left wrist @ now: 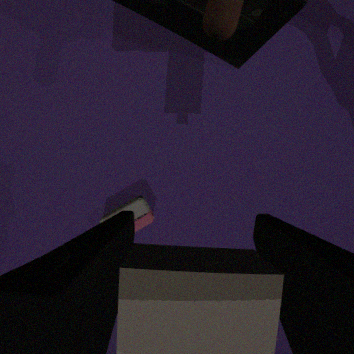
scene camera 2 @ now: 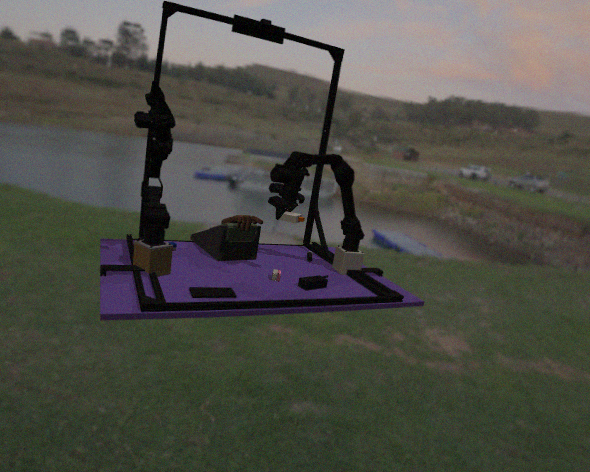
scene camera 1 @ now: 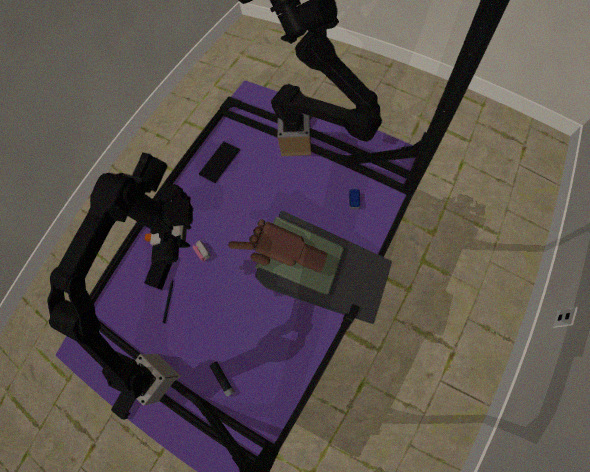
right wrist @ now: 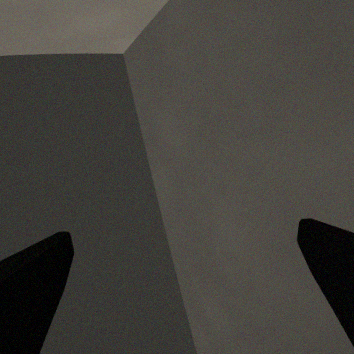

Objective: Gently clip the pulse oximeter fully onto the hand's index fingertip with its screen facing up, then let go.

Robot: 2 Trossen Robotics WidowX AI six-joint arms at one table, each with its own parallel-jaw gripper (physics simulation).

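Pixels of known places: left gripper, fingertip midpoint: (left wrist: 194,223) (scene camera 2: 280,218) (scene camera 1: 189,237); right gripper, fingertip midpoint: (scene camera 2: 157,88) (right wrist: 186,236); left arm's base at its link origin: (scene camera 2: 350,249) (scene camera 1: 141,379); right arm's base at its link origin: (scene camera 2: 153,242) (scene camera 1: 293,123).
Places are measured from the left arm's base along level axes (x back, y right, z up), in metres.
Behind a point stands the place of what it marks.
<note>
The brown hand (scene camera 1: 282,243) @[x -0.513, y 0.103, z 0.083 m] (scene camera 2: 242,221) @[x -0.510, y 0.025, z 0.080 m] lies on a sloped support, its index finger (scene camera 1: 241,245) (left wrist: 222,20) pointing left in scene camera 1. My left gripper (scene camera 1: 184,236) @[x -0.383, y -0.080, z 0.131 m] (left wrist: 194,223) @[x -0.383, y -0.080, z 0.131 m] is shut on the pulse oximeter (scene camera 2: 291,217) @[x -0.359, y -0.145, z 0.152 m] (left wrist: 200,320) @[x -0.371, y -0.097, z 0.159 m], white with an orange end and a dark band at its front in the wrist view. It holds it above the table, left of the fingertip in scene camera 1 and apart from it. The screen cannot be made out. My right gripper (right wrist: 186,236) @[x -0.902, y -0.201, z 0.543 m] is open and empty, facing bare walls, far from the hand.
A pink-and-white block (scene camera 1: 201,250) @[x -0.381, y -0.132, z -0.074 m] (scene camera 2: 276,275) @[x -0.388, y -0.164, z -0.082 m] (left wrist: 142,212) @[x -0.374, y -0.120, z -0.074 m] lies below the left gripper. A black box (scene camera 1: 158,272) @[x -0.244, y -0.200, z -0.072 m] (scene camera 2: 313,282) @[x -0.261, y -0.243, z -0.075 m], thin black stick (scene camera 1: 168,301) @[x -0.194, y -0.124, z -0.097 m], dark cylinder (scene camera 1: 221,378) @[x -0.130, y 0.155, z -0.080 m], blue item (scene camera 1: 354,198) @[x -0.785, y 0.150, z -0.073 m] and flat black slab (scene camera 1: 219,161) @[x -0.656, y -0.310, z -0.097 m] (scene camera 2: 212,292) @[x -0.658, y -0.321, z -0.097 m] lie around. The grey support (scene camera 1: 362,280) @[x -0.581, y 0.309, z -0.053 m] stands under the hand.
</note>
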